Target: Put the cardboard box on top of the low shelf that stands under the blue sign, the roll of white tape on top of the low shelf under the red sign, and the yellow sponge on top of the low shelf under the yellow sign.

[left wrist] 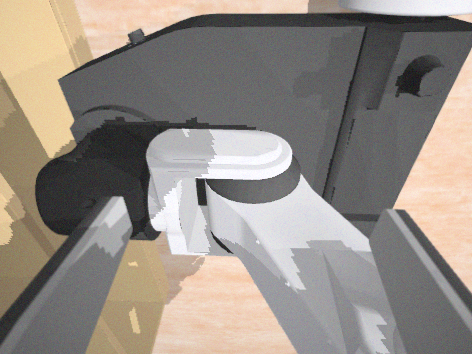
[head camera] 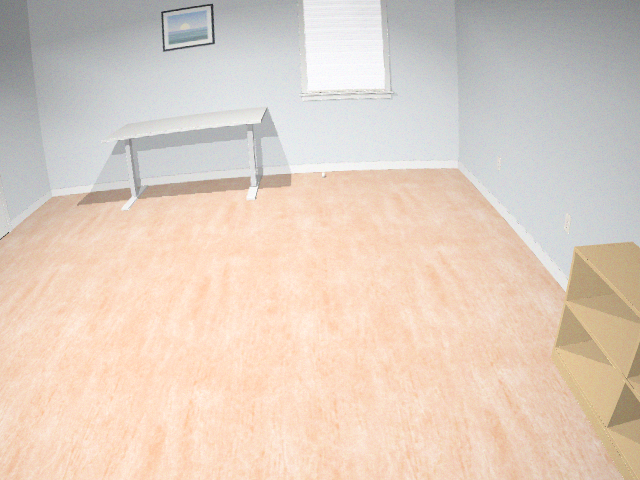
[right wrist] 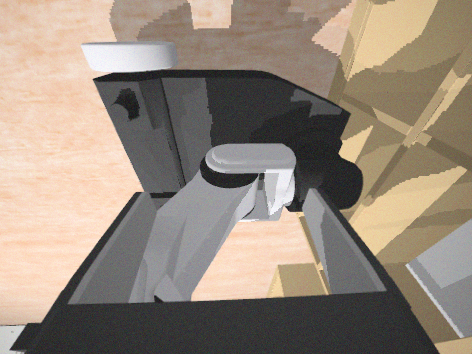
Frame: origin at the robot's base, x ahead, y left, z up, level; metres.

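Where they show: left gripper, fingertip midpoint: (left wrist: 249, 218); right gripper, fingertip midpoint: (right wrist: 230, 200).
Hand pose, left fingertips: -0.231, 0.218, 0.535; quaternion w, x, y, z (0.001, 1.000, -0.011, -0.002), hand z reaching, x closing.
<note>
After its pixels a point has its place, as x, y, z.
A low light-wood shelf (head camera: 612, 258) @(1.524, -1.201, 0.610) with open compartments stands at the right edge of the head view, partly cut off; the visible part of its top is bare. No sign shows above it. Light-wood shelving also shows at the left of the left wrist view (left wrist: 35, 75) @(-0.661, 0.123, 0.079) and at the right of the right wrist view (right wrist: 400, 40) @(-0.670, -0.304, 0.079). My left gripper (left wrist: 249, 218) @(-0.231, 0.218, 0.536) is open and empty. My right gripper (right wrist: 230, 200) @(-0.227, -0.215, 0.535) is open and empty. The cardboard box, the white tape, the yellow sponge and the coloured signs do not show.
A white table (head camera: 191, 122) @(4.344, 1.257, 0.720) stands by the back wall, left of a window (head camera: 345, 46) @(4.905, -0.187, 1.311). A framed picture (head camera: 188, 27) @(4.836, 1.366, 1.666) hangs above the table. A tiny white object (head camera: 323, 174) @(4.678, 0.086, 0.035) lies on the floor by the back wall. Another wooden piece (right wrist: 301, 280) @(-0.788, 1.186, 0.133) shows low in the right wrist view.
</note>
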